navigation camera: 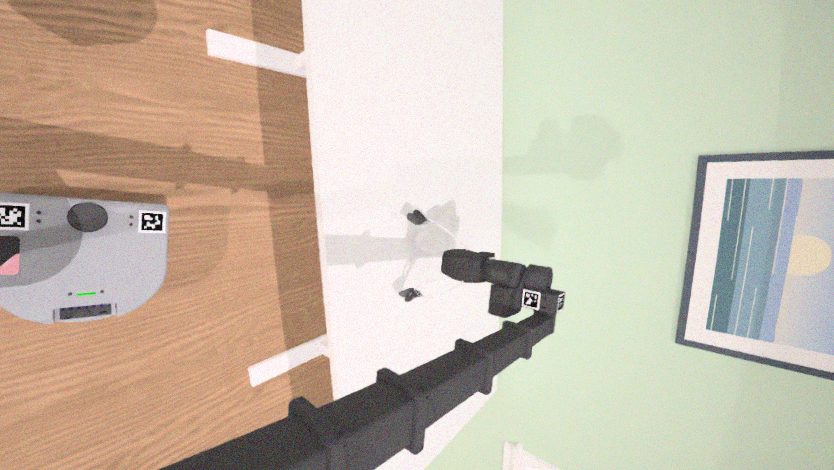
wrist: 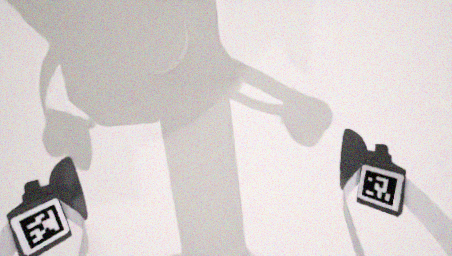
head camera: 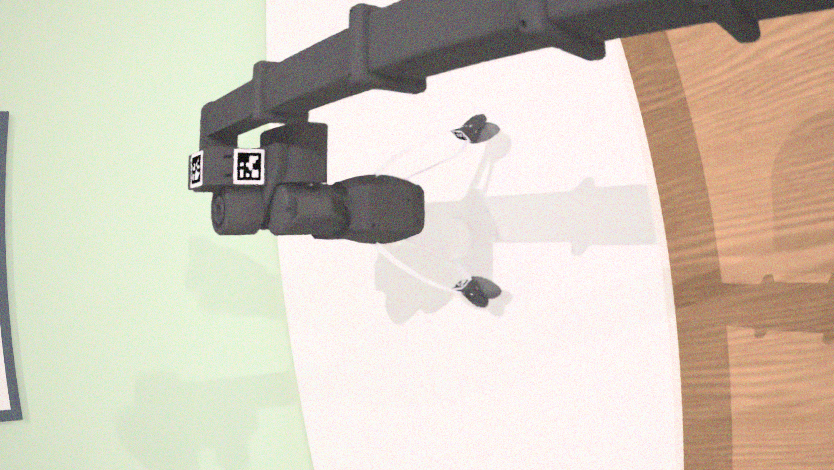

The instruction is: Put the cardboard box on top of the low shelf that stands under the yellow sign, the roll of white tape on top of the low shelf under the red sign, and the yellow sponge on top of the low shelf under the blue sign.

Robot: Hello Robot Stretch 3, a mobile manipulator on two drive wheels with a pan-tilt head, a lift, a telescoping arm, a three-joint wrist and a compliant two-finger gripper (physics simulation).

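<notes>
My gripper is open, its two dark fingertips wide apart, pointing down over the white surface. Nothing shows between the fingers. A faint curved rim in the wrist view, inside the grey shadow above and left of the point midway between the fingertips, looks like the roll of white tape; it is white on white and hard to make out. The cardboard box, the yellow sponge, the low shelves and the coloured signs do not show in these views.
The green wall borders the white surface. A framed picture hangs on it. Two white legs stick out over the wooden floor. The grey base stands on the floor at the left.
</notes>
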